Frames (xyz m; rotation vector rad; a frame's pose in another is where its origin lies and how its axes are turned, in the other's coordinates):
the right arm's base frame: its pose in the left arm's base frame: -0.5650 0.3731 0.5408 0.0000 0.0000 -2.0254
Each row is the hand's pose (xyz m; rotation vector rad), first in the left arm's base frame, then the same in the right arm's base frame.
Working: the left arm's base frame: its pose in the right arm's base frame: 0.0871 0.6714 -0.5408 0.0000 0.0000 2.0254

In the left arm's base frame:
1: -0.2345 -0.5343 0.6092 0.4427 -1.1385 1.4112
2: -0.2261 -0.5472 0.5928 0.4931 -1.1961 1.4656
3: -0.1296 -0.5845 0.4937 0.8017 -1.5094 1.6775
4: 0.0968 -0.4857 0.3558 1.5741 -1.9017 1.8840
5: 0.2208 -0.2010 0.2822 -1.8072 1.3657 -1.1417
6: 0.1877 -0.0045 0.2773 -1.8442 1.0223 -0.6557
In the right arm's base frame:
1: 0.6701 0.6954 0.0684 -1.4443 0.2736 -2.3107
2: 0.6780 0.7086 0.0520 -1.4876 0.2509 -2.2091
3: 0.6692 0.8117 -0.0471 -1.7088 0.1196 -1.6880
4: 0.4810 0.9717 -0.1850 -1.9010 -0.2550 -0.8122
5: 0.1707 0.9581 -0.2586 -1.9069 -0.7299 0.0602
6: 0.0087 0.8421 -0.2635 -1.8329 -1.0169 0.5929

